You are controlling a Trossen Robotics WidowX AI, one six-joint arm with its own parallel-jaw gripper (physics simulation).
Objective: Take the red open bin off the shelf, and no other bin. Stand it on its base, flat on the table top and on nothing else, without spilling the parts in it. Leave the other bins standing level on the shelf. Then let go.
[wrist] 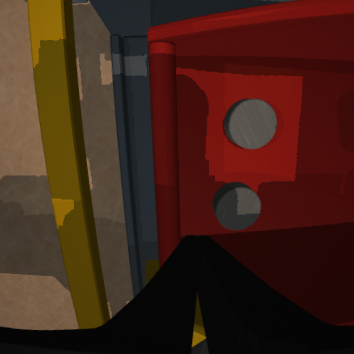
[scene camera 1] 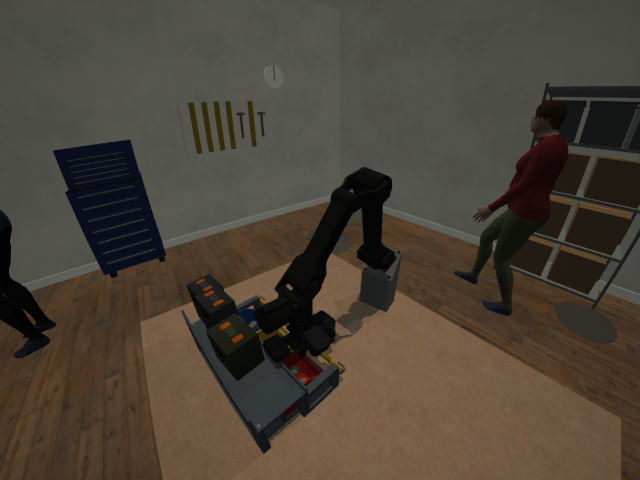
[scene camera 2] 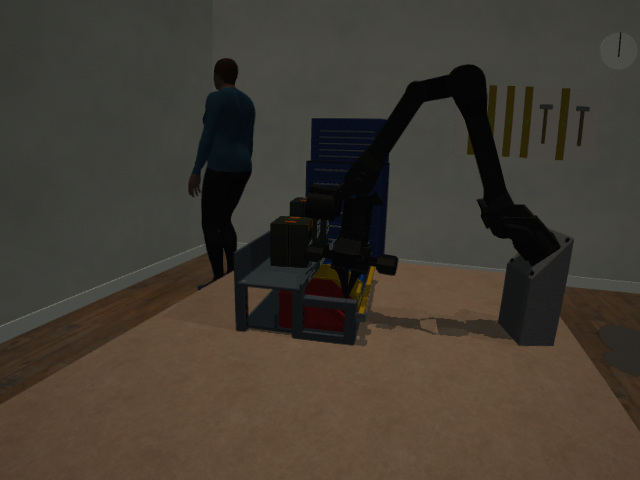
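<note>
The red open bin (scene camera 1: 306, 367) (scene camera 2: 324, 317) (wrist: 280, 200) stands in the near end bay of the low blue-grey shelf (scene camera 1: 268, 396) (scene camera 2: 273, 276). Two grey round parts (wrist: 251, 124) (wrist: 237, 206) lie in it. My gripper (scene camera 2: 347, 293) (wrist: 195, 245) is shut with nothing between its fingers. Its fingertips point down over the bin, close to its front lip and one side wall in the wrist view; whether they touch it I cannot tell. The yellow bin (scene camera 2: 326, 271) is next to the red one, and a blue bin (scene camera 1: 248, 317) is farther along. The arm partly hides both.
Two dark cases with orange latches (scene camera 1: 235, 345) (scene camera 1: 210, 302) (scene camera 2: 291, 242) stand on the shelf's top board. A yellow bar (scene camera 1: 330, 360) (scene camera 2: 368, 294) (wrist: 62, 150) runs along the shelf's front. The grey arm pedestal (scene camera 1: 378, 289) (scene camera 2: 535, 310) stands on the table top (scene camera 1: 439, 403) (scene camera 2: 310, 403).
</note>
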